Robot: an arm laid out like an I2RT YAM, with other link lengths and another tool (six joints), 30 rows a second.
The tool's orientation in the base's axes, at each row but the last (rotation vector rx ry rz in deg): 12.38 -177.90 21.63; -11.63 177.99 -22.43; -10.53 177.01 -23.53; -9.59 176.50 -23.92; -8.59 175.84 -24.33; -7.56 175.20 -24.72; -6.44 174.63 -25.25; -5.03 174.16 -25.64; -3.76 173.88 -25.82; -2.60 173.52 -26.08
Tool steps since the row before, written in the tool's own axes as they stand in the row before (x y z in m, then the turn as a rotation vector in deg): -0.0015 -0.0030 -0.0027 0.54 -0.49 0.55; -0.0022 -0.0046 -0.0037 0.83 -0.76 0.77; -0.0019 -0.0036 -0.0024 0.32 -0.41 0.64; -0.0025 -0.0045 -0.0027 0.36 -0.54 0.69; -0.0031 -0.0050 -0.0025 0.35 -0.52 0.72; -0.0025 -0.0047 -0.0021 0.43 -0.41 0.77; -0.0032 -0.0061 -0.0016 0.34 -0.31 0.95; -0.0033 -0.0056 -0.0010 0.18 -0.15 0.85; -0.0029 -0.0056 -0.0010 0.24 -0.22 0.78; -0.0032 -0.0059 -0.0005 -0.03 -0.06 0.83
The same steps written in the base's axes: 0.0019 -0.0020 0.0033 -0.46 -0.68 -0.41; 0.0027 -0.0032 0.0047 -0.71 -1.03 -0.55; 0.0022 -0.0026 0.0033 -0.25 -0.60 -0.51; 0.0028 -0.0033 0.0038 -0.27 -0.74 -0.53; 0.0034 -0.0038 0.0038 -0.26 -0.73 -0.56; 0.0027 -0.0037 0.0034 -0.35 -0.64 -0.64; 0.0035 -0.0051 0.0034 -0.25 -0.59 -0.84; 0.0035 -0.0048 0.0028 -0.11 -0.40 -0.78; 0.0030 -0.0049 0.0028 -0.17 -0.45 -0.70; 0.0033 -0.0054 0.0024 0.10 -0.30 -0.77
